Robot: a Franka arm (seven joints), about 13 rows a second.
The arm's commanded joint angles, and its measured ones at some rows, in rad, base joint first. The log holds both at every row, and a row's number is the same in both.
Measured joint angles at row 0: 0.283 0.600 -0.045 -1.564 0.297 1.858 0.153
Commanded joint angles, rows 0 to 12: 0.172 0.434 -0.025 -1.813 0.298 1.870 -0.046; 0.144 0.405 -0.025 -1.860 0.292 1.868 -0.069; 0.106 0.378 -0.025 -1.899 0.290 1.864 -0.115; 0.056 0.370 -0.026 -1.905 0.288 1.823 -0.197; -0.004 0.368 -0.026 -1.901 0.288 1.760 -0.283; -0.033 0.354 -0.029 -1.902 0.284 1.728 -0.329; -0.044 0.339 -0.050 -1.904 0.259 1.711 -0.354; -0.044 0.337 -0.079 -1.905 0.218 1.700 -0.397; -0.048 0.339 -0.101 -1.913 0.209 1.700 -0.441; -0.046 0.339 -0.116 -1.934 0.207 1.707 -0.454; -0.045 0.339 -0.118 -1.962 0.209 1.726 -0.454; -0.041 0.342 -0.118 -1.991 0.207 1.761 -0.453; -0.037 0.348 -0.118 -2.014 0.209 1.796 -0.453
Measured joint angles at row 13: -0.047 0.373 -0.123 -1.940 0.225 1.735 -0.441
